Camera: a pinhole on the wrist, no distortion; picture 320 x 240 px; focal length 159.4 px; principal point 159.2 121.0 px. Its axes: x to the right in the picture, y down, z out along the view. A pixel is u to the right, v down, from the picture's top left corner.
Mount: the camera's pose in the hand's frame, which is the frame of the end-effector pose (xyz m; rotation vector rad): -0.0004 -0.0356 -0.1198 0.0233 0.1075 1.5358
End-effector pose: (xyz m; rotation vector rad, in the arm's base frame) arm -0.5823 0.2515 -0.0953 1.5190 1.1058 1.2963
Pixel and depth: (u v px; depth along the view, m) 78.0 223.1 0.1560
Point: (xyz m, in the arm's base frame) -0.5523 0.1906 -0.2230
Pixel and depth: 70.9 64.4 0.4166
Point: -0.3014 0.4716 -0.3247
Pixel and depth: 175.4 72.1 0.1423
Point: -0.5622 0.3082 -0.0977
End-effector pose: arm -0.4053 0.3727 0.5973 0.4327 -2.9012 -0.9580
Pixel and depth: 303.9 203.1 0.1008
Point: -0.3789 0.4208 0.6522
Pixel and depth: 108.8 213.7 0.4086
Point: -0.2177 0.5077 0.2722
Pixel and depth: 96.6 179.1 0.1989
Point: -0.3370 0.3627 0.4686
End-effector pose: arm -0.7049 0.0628 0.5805 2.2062 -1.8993 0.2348
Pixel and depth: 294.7 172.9 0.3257
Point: -0.9784 0.0395 0.3880
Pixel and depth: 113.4 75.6 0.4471
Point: -0.5446 -0.1560 0.3038
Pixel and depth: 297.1 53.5 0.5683
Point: -1.1386 -0.3995 0.3057
